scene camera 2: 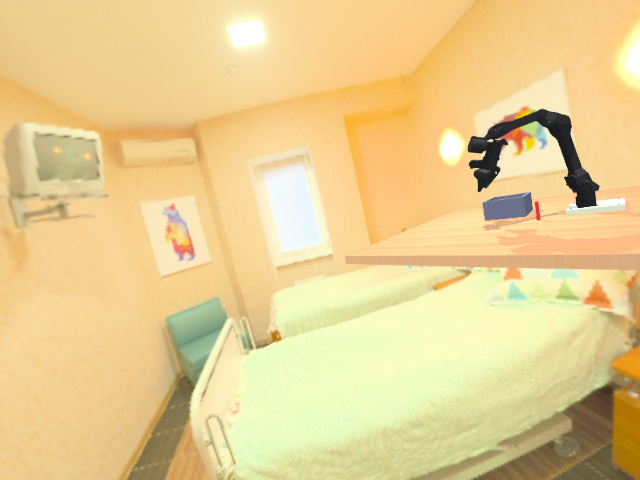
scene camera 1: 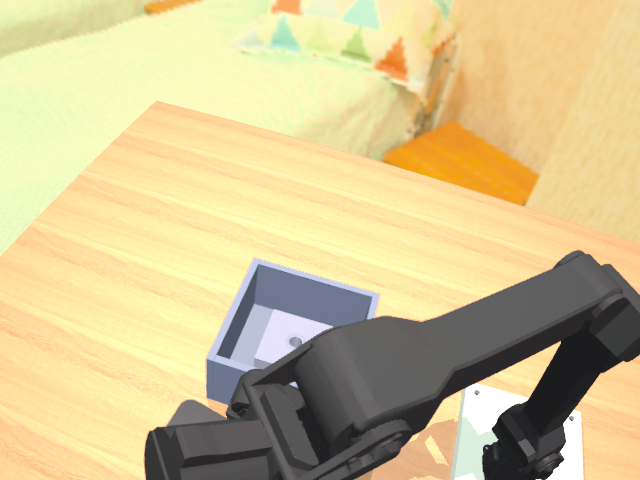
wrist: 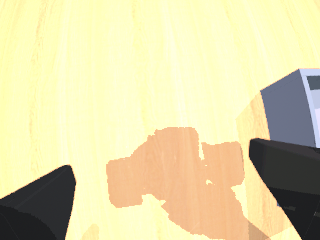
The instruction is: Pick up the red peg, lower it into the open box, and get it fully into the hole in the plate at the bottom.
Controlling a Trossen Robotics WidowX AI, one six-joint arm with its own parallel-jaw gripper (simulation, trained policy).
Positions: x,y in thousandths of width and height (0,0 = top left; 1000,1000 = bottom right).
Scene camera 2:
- my gripper: 754,397
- blue-grey box: 810,428
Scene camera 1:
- blue-grey box: 418,597
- pale plate: 446,693
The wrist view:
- my gripper: 514,681
